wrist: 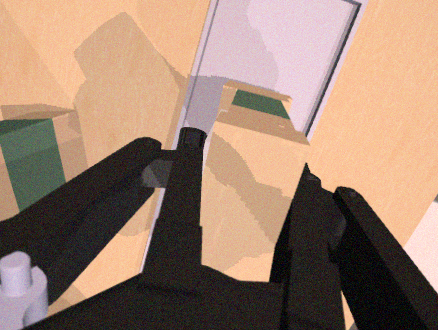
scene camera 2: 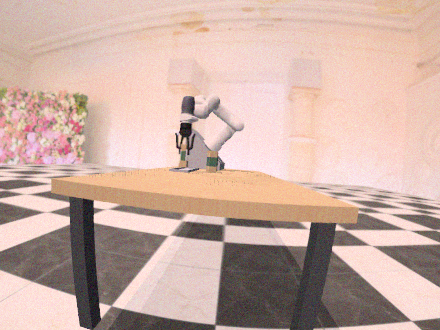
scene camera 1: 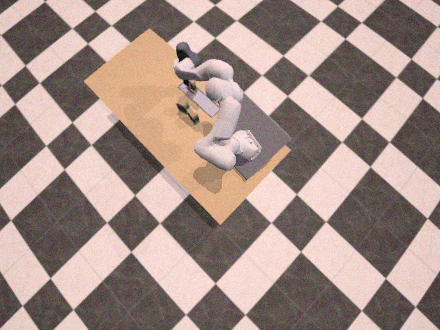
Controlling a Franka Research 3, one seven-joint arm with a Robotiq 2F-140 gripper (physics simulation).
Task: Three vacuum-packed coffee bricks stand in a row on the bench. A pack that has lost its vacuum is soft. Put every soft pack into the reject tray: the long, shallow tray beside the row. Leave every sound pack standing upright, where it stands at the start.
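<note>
My gripper [scene camera 1: 189, 83] [scene camera 2: 185, 149] [wrist: 247, 137] is shut on a tan coffee pack with a green band [scene camera 2: 183, 158] [wrist: 250, 195]. The pack is upright, with its foot over the long, shallow reject tray [scene camera 1: 206, 103] [scene camera 2: 179, 170] [wrist: 305, 40], near one end. Whether the foot touches the tray floor is not clear. A second pack [scene camera 1: 182, 107] and a third pack [scene camera 1: 195, 119] stand on the bench beside the tray. One upright pack [scene camera 2: 212, 162] shows in scene camera 2; part of one [wrist: 32, 160] shows at the left of the wrist view.
The wooden bench [scene camera 1: 135, 90] [scene camera 2: 200, 187] carries the arm [scene camera 1: 227, 120] [scene camera 2: 225, 120] and a dark grey plate [scene camera 1: 265, 132] under its base. The two standing packs are on the bench side of the tray, close to its long edge.
</note>
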